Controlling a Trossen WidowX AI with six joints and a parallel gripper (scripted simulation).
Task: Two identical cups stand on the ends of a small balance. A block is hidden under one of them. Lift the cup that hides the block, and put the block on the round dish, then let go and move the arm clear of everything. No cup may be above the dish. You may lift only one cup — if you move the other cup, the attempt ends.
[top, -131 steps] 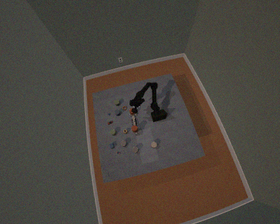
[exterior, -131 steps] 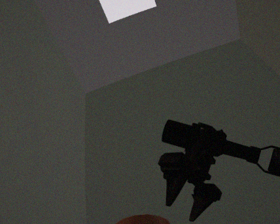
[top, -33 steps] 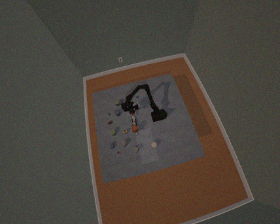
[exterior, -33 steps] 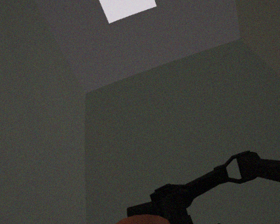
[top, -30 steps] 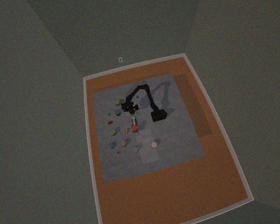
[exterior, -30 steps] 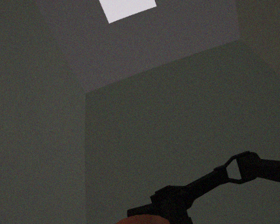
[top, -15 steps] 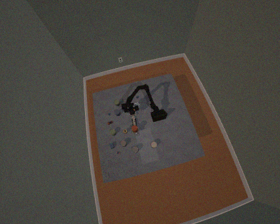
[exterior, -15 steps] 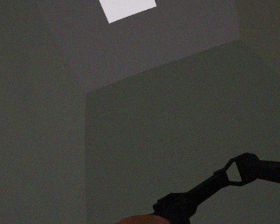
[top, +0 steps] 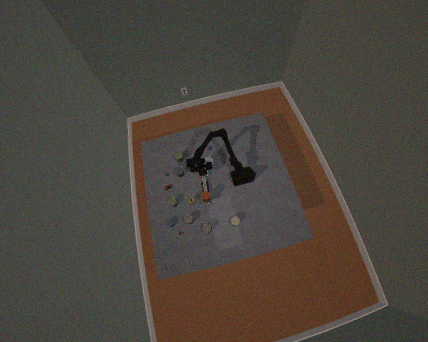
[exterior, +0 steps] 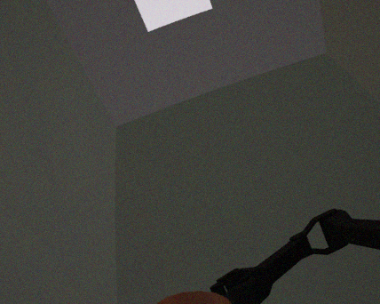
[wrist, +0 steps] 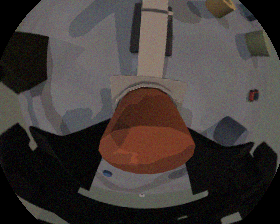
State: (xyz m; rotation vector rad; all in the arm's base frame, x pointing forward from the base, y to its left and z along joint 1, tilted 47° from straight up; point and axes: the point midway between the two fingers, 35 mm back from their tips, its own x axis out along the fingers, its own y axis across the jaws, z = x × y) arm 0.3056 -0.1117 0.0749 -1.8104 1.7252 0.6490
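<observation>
Now: the balance beam 140 mm to the left of my gripper tip and 10 mm below it. Round my gripper tip: orange cup (20 mm to the right, 10 mm above).
</observation>
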